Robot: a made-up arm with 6 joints.
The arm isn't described. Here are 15 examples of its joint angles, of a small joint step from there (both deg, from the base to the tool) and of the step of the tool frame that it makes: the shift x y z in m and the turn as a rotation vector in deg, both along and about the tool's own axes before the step.
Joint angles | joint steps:
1: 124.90 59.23 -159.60 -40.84 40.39 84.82 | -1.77 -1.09 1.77 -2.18 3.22 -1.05
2: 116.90 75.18 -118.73 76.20 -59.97 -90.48 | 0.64 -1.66 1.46 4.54 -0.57 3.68
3: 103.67 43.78 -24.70 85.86 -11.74 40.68 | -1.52 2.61 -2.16 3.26 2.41 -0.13
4: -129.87 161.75 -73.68 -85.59 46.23 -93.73 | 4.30 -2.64 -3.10 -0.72 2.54 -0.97
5: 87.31 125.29 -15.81 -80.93 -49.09 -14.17 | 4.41 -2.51 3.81 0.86 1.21 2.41
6: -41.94 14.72 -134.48 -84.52 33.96 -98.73 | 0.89 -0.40 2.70 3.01 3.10 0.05
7: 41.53 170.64 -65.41 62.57 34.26 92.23 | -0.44 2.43 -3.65 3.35 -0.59 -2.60
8: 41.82 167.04 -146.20 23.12 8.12 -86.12 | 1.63 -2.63 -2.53 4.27 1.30 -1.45
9: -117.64 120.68 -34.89 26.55 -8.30 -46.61 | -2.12 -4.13 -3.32 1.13 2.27 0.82
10: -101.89 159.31 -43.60 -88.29 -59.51 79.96 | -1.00 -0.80 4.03 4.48 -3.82 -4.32
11: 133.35 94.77 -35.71 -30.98 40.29 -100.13 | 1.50 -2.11 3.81 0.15 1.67 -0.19
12: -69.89 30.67 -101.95 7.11 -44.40 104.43 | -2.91 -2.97 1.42 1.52 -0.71 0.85
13: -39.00 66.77 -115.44 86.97 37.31 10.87 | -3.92 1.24 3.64 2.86 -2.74 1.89
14: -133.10 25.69 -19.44 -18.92 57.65 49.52 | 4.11 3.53 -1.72 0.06 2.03 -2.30
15: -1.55 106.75 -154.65 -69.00 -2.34 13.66 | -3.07 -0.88 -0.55 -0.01 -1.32 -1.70
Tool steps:
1: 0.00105 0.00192 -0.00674 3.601 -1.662 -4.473
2: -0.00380 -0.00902 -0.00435 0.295 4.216 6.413
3: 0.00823 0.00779 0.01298 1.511 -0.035 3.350
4: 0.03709 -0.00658 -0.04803 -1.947 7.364 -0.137
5: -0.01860 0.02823 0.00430 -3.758 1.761 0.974
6: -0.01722 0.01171 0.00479 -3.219 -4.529 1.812
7: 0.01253 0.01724 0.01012 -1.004 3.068 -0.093
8: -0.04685 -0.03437 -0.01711 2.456 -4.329 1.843
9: -0.02368 -0.02499 -0.02568 1.540 -5.010 4.360
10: 0.01627 0.00831 -0.00766 -3.207 -3.958 1.123
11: -0.02134 0.01804 0.00036 -2.553 -0.975 -2.063
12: 0.02563 0.02365 -0.00480 -2.098 1.196 -0.390
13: -0.02243 -0.03638 0.00373 2.999 -5.794 4.629
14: -0.01204 0.01066 -0.00080 0.311 3.280 -6.169
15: 0.00564 -0.02535 -0.00316 1.780 -0.539 -4.282
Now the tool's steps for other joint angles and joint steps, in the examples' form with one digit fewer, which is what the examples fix.
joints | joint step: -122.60 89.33 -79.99 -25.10 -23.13 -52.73 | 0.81 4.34 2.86 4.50 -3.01 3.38
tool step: 0.0109 0.0577 0.0163 -3.45 1.01 8.83
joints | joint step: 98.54 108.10 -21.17 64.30 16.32 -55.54 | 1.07 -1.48 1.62 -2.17 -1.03 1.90
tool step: 0.0121 0.0026 -0.0034 1.22 0.28 -1.19
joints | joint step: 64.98 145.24 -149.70 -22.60 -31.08 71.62 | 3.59 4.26 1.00 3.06 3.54 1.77
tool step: 0.0816 -0.0228 -0.0137 5.98 4.87 7.36
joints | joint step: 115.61 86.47 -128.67 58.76 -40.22 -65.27 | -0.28 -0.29 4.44 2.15 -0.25 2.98
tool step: 0.0271 -0.0013 -0.0071 0.31 4.39 2.08
